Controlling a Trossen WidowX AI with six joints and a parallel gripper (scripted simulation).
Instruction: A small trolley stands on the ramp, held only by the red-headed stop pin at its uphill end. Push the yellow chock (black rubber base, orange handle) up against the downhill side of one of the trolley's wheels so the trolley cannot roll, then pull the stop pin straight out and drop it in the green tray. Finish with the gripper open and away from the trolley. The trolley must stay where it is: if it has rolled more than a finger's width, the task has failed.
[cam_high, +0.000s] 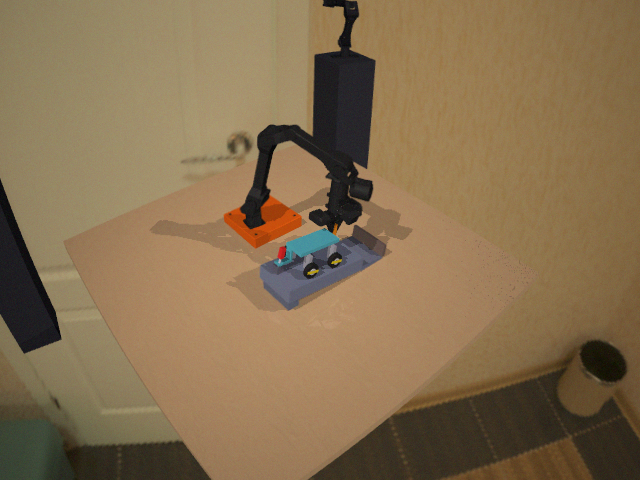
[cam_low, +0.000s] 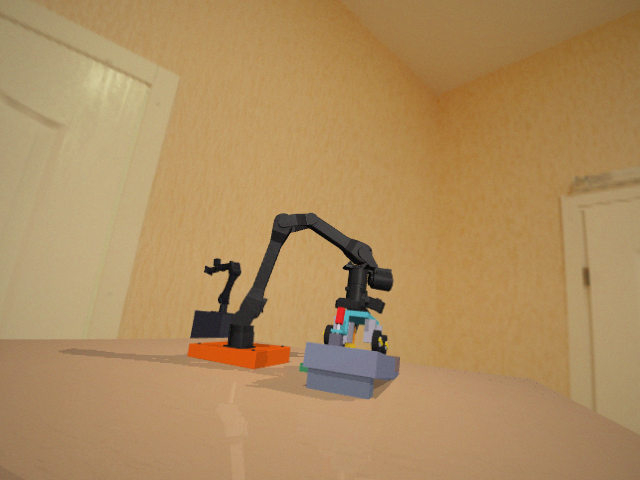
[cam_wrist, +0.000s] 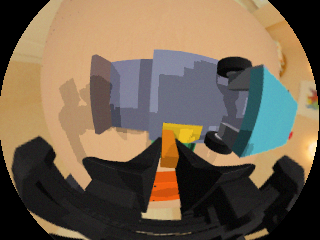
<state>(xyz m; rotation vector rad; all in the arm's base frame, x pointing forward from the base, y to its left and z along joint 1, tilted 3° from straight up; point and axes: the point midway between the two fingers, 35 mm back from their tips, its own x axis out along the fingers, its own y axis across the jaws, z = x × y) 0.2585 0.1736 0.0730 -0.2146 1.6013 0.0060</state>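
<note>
Right now the yellow chock is 20 mm to the right of my gripper tip and 10 mm ahead of it. From my gripper tip the other things lie so: grey-blue ramp: 120 mm to the right, 70 mm ahead, 40 mm below; then teal trolley: 130 mm to the right, 70 mm ahead, 20 mm above; then green tray: 100 mm below, 60 mm behind, 50 mm to the right.
</note>
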